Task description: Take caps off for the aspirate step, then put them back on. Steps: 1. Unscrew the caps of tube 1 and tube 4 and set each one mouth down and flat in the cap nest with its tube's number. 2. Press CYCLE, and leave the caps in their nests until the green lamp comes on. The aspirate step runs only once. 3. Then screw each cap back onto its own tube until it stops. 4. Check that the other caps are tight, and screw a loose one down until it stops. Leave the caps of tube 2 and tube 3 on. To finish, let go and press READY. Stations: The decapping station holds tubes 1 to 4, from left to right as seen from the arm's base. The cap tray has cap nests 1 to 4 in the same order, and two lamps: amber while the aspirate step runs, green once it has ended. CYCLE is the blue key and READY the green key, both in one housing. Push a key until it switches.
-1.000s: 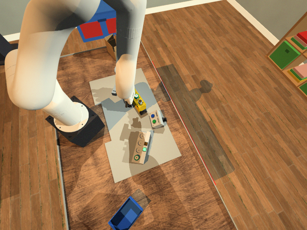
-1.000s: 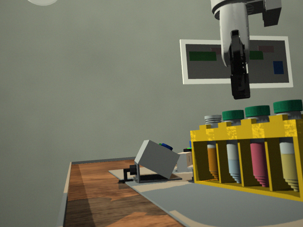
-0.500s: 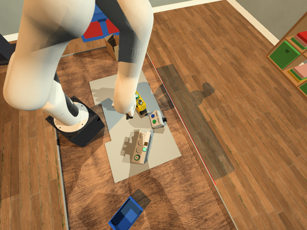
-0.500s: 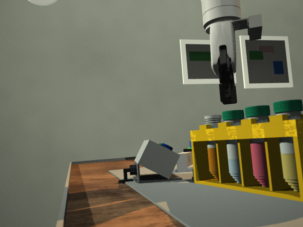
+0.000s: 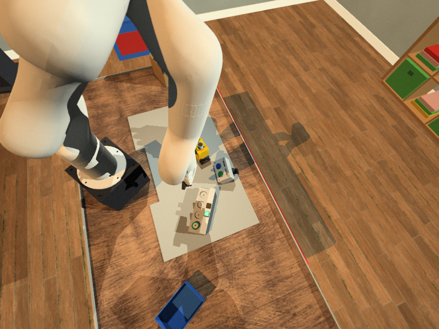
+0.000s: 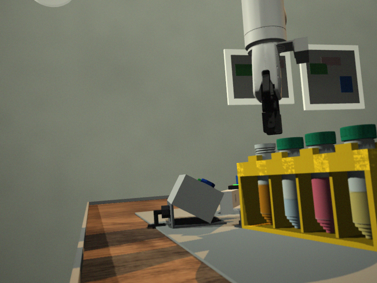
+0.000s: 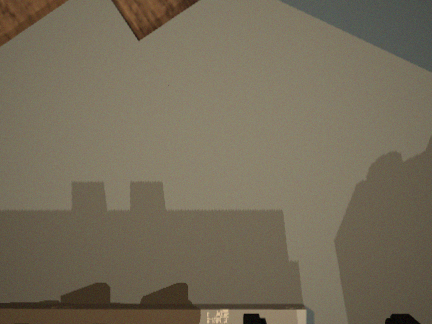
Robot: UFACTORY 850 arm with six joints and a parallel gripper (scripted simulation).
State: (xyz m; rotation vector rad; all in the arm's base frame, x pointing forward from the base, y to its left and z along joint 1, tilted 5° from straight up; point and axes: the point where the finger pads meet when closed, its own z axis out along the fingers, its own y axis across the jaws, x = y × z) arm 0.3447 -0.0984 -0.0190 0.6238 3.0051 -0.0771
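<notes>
The green cap is 180 mm to the right of my hand, 160 mm below it and 10 mm behind it. Round my hand: blue cycle key: 150 mm ahead, 110 mm below, 80 mm to the left; grey key housing: 170 mm ahead, 120 mm below, 70 mm to the left; green key: 150 mm ahead, 110 mm below, 40 mm to the left.
</notes>
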